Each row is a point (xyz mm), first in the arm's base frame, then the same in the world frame.
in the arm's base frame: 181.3 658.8 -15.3
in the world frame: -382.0 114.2 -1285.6
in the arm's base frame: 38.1 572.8 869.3
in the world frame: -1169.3 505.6 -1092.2
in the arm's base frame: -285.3 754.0 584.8
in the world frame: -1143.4 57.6 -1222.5
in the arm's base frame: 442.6 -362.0 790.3
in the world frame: -705.4 916.0 -279.8
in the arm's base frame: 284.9 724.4 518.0
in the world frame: -778.2 489.6 -1324.8
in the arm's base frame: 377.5 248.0 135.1
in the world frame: -320.6 413.6 -916.2
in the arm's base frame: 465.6 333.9 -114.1
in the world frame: -85.4 334.1 -1041.1
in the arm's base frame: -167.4 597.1 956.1
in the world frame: -1355.2 383.3 -1063.0
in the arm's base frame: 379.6 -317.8 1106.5
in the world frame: -1007.8 1036.3 -280.9
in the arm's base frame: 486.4 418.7 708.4
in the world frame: -767.4 801.8 -1055.1
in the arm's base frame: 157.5 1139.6 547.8
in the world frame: -952.0 347.0 -1697.6
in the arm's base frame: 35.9 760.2 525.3
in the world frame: -924.1 285.6 -1304.3
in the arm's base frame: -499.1 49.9 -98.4
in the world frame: -557.8 -407.0 -552.0
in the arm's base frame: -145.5 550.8 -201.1
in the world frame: -382.5 -242.7 -1125.4
